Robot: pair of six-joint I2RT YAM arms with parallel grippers.
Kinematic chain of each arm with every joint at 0, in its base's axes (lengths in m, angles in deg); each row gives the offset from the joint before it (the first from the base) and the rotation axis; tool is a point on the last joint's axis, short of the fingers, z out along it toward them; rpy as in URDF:
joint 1: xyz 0 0 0.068 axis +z
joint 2: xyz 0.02 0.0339 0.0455 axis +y
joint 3: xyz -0.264 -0.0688 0 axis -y
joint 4: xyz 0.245 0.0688 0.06 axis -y
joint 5: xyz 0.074 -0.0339 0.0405 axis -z
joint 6: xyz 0.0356 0 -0.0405 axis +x
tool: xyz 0 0 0 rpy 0 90 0
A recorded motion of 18 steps. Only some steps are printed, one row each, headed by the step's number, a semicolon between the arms.
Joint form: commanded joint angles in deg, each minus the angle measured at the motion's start. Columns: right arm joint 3, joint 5, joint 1, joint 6, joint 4, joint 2; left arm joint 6, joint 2, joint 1, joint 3, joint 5, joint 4.
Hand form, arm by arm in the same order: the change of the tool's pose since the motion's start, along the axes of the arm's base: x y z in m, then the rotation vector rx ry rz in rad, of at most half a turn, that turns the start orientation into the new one. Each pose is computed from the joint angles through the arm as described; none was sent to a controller.
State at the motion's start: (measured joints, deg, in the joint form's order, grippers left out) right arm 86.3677 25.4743 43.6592 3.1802 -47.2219 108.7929; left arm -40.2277 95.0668 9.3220 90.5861 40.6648 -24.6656
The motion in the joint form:
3: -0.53 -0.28 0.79 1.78 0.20 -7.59; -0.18 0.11 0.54 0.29 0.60 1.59
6: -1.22 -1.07 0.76 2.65 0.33 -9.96; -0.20 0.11 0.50 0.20 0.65 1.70
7: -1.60 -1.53 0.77 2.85 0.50 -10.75; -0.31 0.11 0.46 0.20 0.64 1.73
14: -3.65 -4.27 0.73 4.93 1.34 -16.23; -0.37 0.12 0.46 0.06 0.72 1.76
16: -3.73 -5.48 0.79 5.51 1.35 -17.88; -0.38 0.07 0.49 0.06 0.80 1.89
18: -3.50 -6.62 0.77 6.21 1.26 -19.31; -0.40 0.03 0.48 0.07 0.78 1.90
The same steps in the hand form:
3: -0.0170 -0.0089 0.0454 0.1088 -0.0896 -0.0099; 0.0013 0.0036 0.0036 -0.0021 -0.0296 0.0013
6: -0.0226 -0.0141 0.0561 0.1485 -0.1037 -0.0170; 0.0014 0.0033 0.0032 -0.0028 -0.0298 0.0000
7: -0.0247 -0.0157 0.0589 0.1627 -0.1058 -0.0162; 0.0014 0.0030 0.0033 -0.0041 -0.0293 0.0001
14: -0.0390 -0.0278 0.0800 0.2663 -0.1276 -0.0235; 0.0015 0.0030 0.0025 -0.0059 -0.0268 -0.0007
16: -0.0437 -0.0309 0.0886 0.3047 -0.1328 -0.0197; 0.0013 0.0031 0.0030 -0.0061 -0.0299 -0.0014
18: -0.0476 -0.0339 0.0974 0.3432 -0.1387 -0.0190; 0.0011 0.0031 0.0033 -0.0061 -0.0307 -0.0011

